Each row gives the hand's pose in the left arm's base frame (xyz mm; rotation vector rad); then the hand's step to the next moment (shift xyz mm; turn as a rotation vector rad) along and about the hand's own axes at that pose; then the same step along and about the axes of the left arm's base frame.
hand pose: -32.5 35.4 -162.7 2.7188 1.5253 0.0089
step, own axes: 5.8 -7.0 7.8 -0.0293 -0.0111 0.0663
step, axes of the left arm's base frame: -2.8 8.5 -8.0 -0.0236 -0.0204 -0.0663
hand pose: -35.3 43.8 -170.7 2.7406 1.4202 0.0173
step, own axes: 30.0 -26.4 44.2 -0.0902 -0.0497 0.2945
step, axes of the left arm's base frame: -2.7 37.8 -46.0 -0.0822 -0.0579 -0.2953
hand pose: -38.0 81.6 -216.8 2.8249 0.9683 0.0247
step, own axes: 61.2 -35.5 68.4 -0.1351 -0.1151 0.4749
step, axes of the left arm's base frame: 31.3 55.4 -75.1 -0.1457 -0.0598 -0.4819
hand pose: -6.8 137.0 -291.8 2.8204 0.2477 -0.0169
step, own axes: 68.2 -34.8 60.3 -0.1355 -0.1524 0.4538
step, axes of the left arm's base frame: 62.1 25.7 -70.6 -0.1528 -0.0184 -0.4731
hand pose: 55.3 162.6 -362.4 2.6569 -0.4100 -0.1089
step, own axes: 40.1 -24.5 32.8 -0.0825 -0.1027 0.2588
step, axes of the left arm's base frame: 40.1 -4.9 -40.6 -0.0879 0.0046 -0.2767
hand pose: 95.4 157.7 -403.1 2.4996 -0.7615 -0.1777
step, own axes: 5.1 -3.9 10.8 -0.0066 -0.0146 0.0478
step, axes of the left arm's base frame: 3.3 -4.8 -11.1 -0.0111 -0.0070 -0.0487
